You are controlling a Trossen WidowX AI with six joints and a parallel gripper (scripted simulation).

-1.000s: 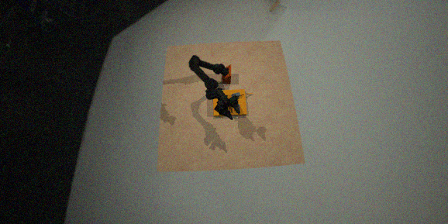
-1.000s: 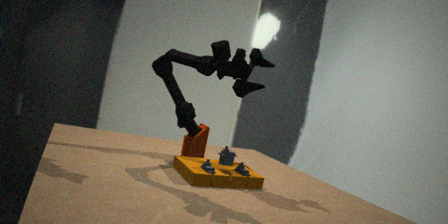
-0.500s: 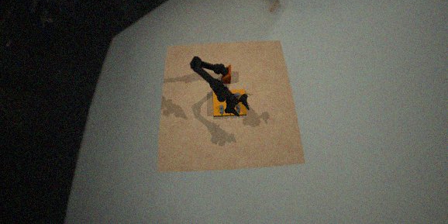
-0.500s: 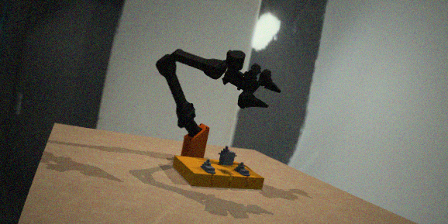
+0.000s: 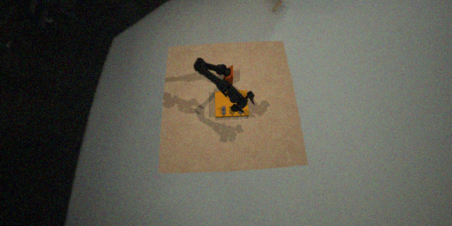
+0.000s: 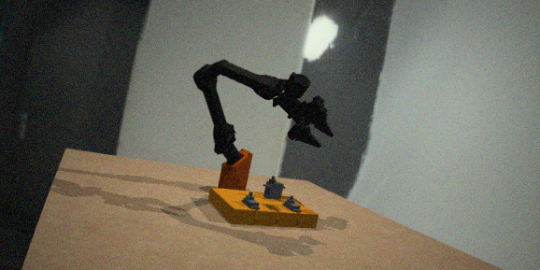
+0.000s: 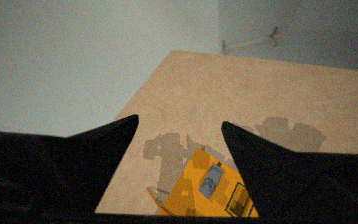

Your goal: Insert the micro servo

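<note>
Right now the orange deck is 27 cm below my gripper tip, 16 cm behind it and 12 cm to the right of it.
</note>
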